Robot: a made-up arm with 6 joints.
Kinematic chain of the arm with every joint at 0, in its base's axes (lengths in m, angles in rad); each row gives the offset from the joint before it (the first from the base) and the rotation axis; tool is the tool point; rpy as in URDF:
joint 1: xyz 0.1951 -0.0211 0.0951 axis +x
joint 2: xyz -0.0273 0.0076 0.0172 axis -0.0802 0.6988 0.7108
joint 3: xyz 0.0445 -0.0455 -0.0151 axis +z
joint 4: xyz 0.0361 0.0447 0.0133 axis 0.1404 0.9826 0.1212
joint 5: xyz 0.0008 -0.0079 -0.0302 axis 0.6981 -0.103 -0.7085
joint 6: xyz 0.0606 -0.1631 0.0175 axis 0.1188 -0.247 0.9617
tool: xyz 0.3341 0.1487 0.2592 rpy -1.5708 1.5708 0
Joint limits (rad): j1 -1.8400..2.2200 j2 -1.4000..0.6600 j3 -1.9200..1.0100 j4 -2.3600..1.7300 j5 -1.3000..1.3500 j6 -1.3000..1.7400
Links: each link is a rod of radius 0.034 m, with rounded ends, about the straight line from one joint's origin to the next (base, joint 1, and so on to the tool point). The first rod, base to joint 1, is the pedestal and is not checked.
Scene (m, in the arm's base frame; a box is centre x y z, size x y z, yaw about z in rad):
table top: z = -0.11
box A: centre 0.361 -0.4 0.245 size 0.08 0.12 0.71 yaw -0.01
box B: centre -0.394 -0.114 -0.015 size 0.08 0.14 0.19 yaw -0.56
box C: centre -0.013 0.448 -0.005 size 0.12 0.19 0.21 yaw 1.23
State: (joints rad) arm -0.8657 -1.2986 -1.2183 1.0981 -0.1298 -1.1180
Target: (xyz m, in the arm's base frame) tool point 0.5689 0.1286 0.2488
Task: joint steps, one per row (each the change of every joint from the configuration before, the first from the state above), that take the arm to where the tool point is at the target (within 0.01 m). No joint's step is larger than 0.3 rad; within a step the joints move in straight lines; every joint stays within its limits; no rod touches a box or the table.
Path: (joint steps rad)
1: -0.1387 -0.0203 -0.0320 -0.0351 -0.0728 0.2928
2: -0.1386 -0.0203 -0.0320 -0.0352 -0.0727 0.2929
3: -0.1387 -0.0202 -0.0320 -0.0351 -0.0728 0.2928
4: -0.1387 -0.0203 -0.0320 -0.0352 -0.0728 0.2928
5: -0.1386 -0.0203 -0.0321 -0.0351 -0.0727 0.2929
6: 0.1328 0.0333 0.2767 0.1615 0.0064 0.0327
7: 0.1328 0.0334 0.2766 0.1615 0.0064 0.0328
8: 0.1328 0.0333 0.2766 0.1615 0.0064 0.0327
9: 0.1329 0.0334 0.2767 0.1616 0.0064 0.0328
10: 0.1328 0.0333 0.2766 0.1615 0.0064 0.0327

